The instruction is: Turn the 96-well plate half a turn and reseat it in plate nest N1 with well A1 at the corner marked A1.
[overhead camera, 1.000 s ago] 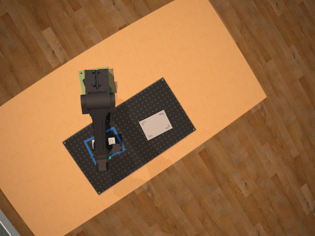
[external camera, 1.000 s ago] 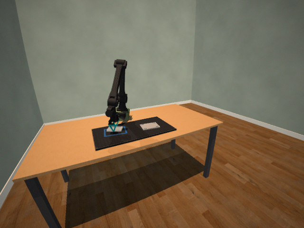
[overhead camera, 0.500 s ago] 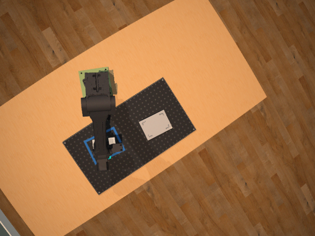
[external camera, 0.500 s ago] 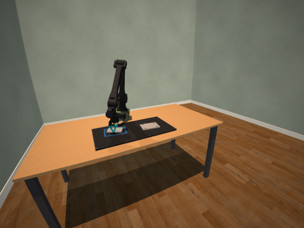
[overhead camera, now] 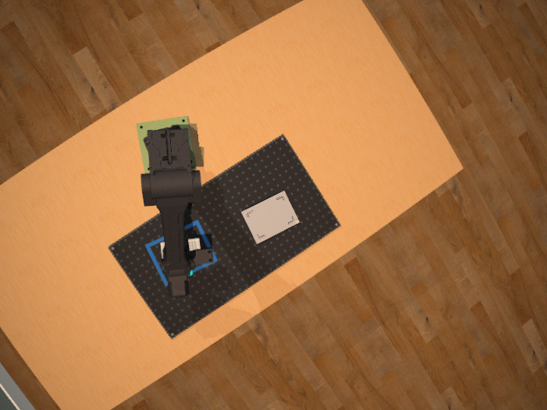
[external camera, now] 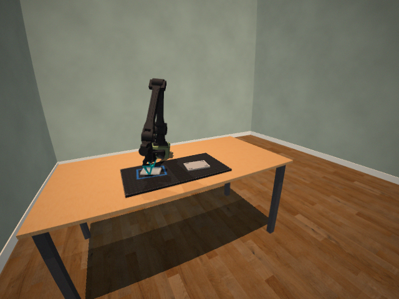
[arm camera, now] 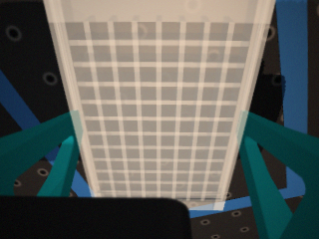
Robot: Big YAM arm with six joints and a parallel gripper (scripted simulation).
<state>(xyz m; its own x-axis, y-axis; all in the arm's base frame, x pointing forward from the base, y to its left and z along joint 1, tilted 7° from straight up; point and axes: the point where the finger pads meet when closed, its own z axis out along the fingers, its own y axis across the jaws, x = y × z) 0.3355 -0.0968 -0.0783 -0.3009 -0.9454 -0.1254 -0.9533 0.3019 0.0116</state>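
The 96-well plate is 10 mm below my hand. Round my hand: plate nest N1 (10 mm ahead, 320 mm to the left, 10 mm below).
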